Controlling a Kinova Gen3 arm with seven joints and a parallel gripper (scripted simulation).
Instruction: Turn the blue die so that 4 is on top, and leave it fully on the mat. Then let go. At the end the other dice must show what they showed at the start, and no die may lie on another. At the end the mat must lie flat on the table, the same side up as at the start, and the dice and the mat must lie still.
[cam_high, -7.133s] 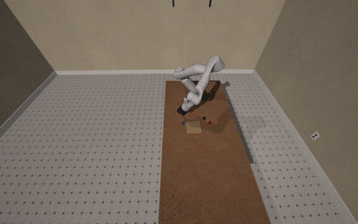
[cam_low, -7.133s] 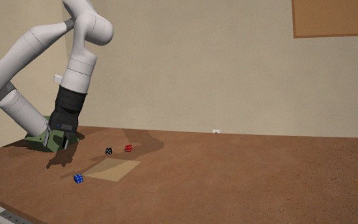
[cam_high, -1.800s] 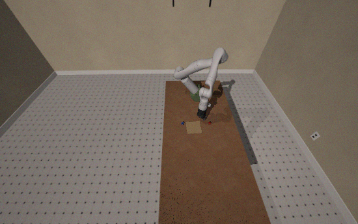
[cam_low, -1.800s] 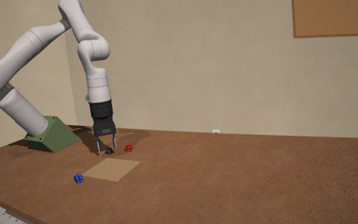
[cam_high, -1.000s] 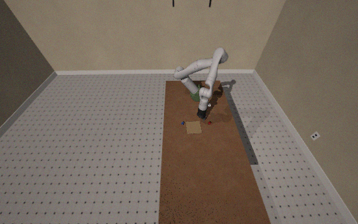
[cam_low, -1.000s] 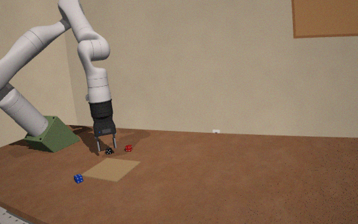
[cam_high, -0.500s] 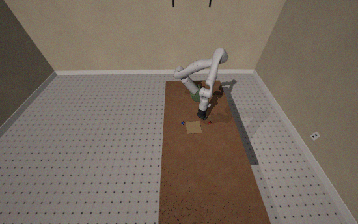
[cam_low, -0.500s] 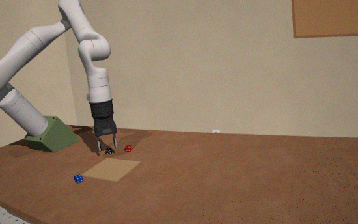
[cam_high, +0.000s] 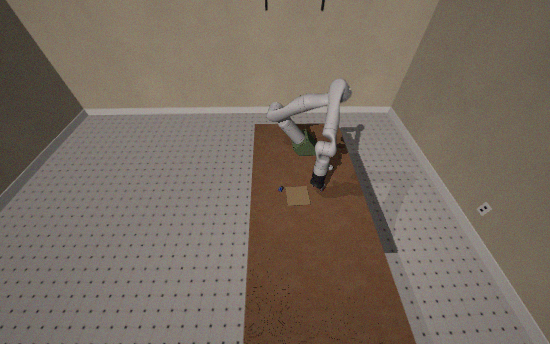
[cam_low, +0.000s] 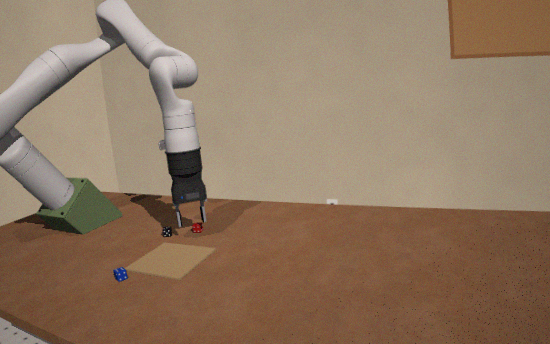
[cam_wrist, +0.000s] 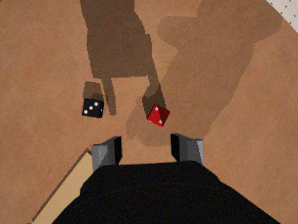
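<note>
Now: hand 40 mm above the red die, 30 mm to the right of it and 10 mm past it. The rest, counted from my hand: tan mat (130 mm to the right, 50 mm below, 10 mm ahead); blue die (220 mm to the right, 50 mm behind, 40 mm below); black die (70 mm behind, 40 mm below).
</note>
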